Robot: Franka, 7 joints.
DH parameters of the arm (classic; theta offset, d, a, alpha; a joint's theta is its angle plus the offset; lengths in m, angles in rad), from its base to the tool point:
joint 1: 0 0.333 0 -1.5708
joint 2: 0 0 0 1.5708
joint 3: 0 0.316 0.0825 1.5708
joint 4: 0 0 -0.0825 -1.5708
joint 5: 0 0.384 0 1.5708
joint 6: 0 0 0.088 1.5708
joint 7: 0 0.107 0 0
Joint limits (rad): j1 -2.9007..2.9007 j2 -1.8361..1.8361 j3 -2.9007..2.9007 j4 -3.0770..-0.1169 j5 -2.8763..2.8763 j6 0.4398..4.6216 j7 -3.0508..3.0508
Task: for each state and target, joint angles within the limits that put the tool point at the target. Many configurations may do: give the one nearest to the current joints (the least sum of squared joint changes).
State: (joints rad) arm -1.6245 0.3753 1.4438 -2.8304 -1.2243 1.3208 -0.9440
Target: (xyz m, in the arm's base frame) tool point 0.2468 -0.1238 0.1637
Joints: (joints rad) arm -1.6150 0.5020 1.3229 -2.7812 -1.2758 1.4330 -0.9440
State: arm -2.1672 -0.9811 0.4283 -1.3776 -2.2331 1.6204 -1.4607
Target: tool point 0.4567 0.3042 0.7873
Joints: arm -2.0716 -1.6292 0.6724 -1.5864 -2.1585 1.3857 -1.4607
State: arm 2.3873 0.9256 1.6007 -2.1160 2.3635 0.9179 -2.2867
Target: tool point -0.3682 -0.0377 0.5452
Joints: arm 1.8127 1.2036 1.7568 -2.5502 2.1348 0.5010 -2.2867
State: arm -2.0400 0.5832 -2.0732 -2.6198 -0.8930 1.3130 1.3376
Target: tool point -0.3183 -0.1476 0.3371
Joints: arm -1.0824 0.6025 -1.3686 -2.4200 -0.7062 1.0906 1.3376
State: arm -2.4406 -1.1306 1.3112 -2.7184 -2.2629 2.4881 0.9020
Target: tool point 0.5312 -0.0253 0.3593
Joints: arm -1.6721 -1.1643 1.5405 -2.2794 -2.2597 2.4833 0.9020
